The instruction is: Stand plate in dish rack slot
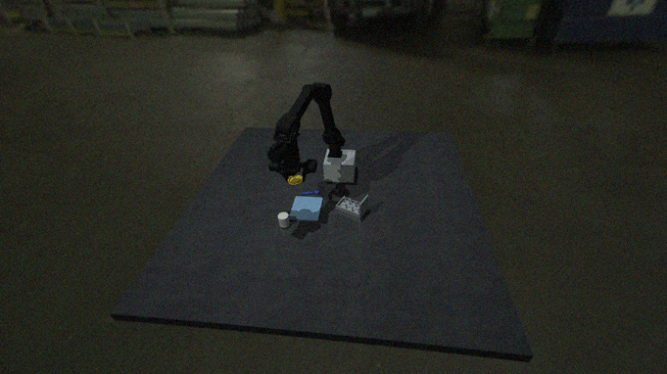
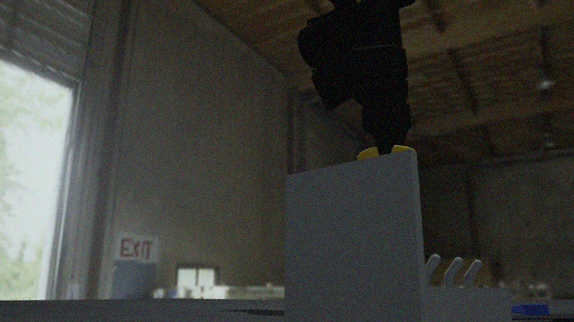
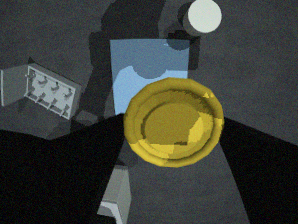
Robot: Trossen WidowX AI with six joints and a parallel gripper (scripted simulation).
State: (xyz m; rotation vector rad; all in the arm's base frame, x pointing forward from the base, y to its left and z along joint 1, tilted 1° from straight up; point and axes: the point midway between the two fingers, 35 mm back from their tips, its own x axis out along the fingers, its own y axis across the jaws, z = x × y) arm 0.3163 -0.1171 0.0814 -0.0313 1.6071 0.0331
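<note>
The white dish rack is 23 cm to the left of my gripper tip, 13 cm below it and 3 cm behind it. From my gripper tip the other things lie so: white cup: 13 cm below, 10 cm ahead, 4 cm to the right; then light blue mat: 15 cm below, 3 cm to the left, 1 cm behind; then yellow plate: 1 cm above.
</note>
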